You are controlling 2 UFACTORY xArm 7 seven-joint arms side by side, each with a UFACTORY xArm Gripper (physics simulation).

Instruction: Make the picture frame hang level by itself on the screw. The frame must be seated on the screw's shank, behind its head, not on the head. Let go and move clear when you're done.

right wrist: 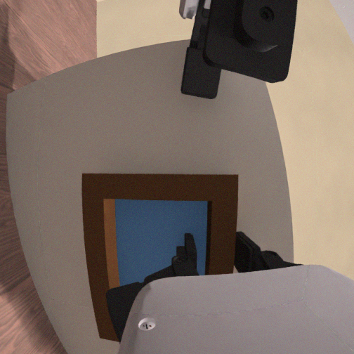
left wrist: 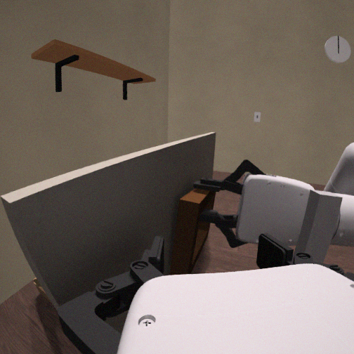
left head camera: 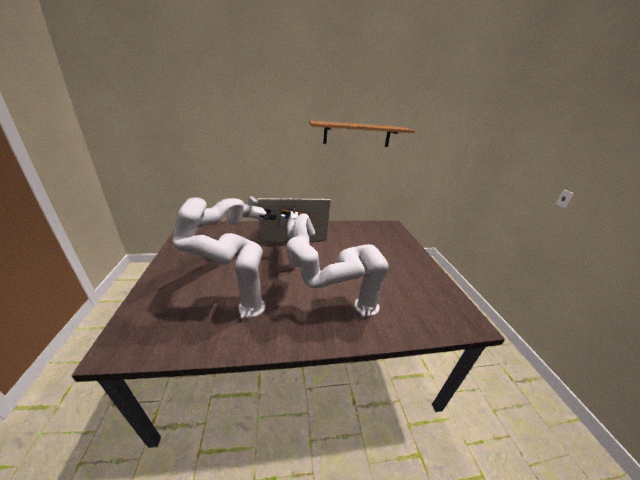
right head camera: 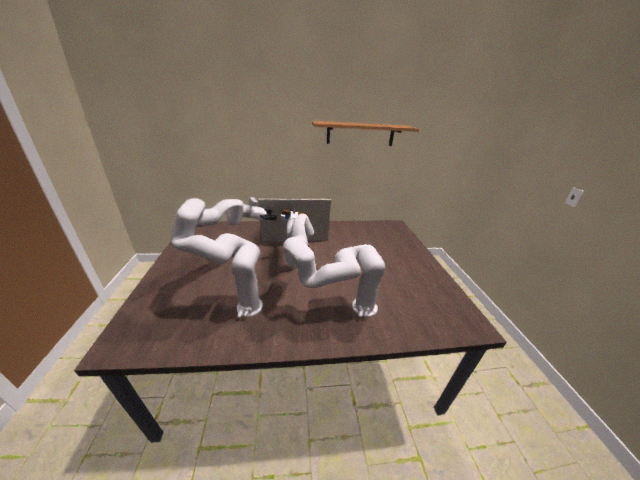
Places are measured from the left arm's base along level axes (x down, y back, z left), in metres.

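Pixels of known places: left gripper, fingertip midpoint: point(left head camera: 273, 214) point(right head camera: 273, 215); right gripper, fingertip midpoint: point(left head camera: 291, 212); left arm's base, link origin: point(left head camera: 252, 308) point(right head camera: 250, 307); right arm's base, link origin: point(left head camera: 366, 307) point(right head camera: 364, 307).
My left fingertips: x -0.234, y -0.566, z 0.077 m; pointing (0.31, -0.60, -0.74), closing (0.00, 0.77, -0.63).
Note:
Ahead of a thing's pixels: the offset from my left fingertips to its top centre. "spot": to the spot under its first point. Level surfaces: height alone.
The brown wooden picture frame {dx -0.016, dy -0.081, dz -0.109 m} point(left head camera: 285, 211) point(right head camera: 285, 211) point(left wrist: 185, 227) point(right wrist: 160, 186) with a blue centre is upright against the grey board {spot: dx +0.063, dy -0.154, dz -0.283 m} point(left head camera: 320, 219) point(right head camera: 321, 219) point(left wrist: 110, 195) point(right wrist: 150, 115). It looks about level in the right wrist view. My right gripper point(left wrist: 193, 197) point(right wrist: 212, 247) is open around the frame's top bar: one finger is just above the bar, the other in front of the blue opening, with a gap to the bar. The screw is hidden in all views. My left gripper point(left wrist: 212, 251) point(right wrist: 211, 88) is open and empty beside the frame, in front of the board.
The board stands at the far side of the dark wooden table {dx +0.234 m} point(left head camera: 423, 304) point(right head camera: 423, 304). A wooden shelf point(left head camera: 361, 126) point(right head camera: 364, 126) point(left wrist: 95, 62) is on the wall above. The two grippers are close together in front of the board.

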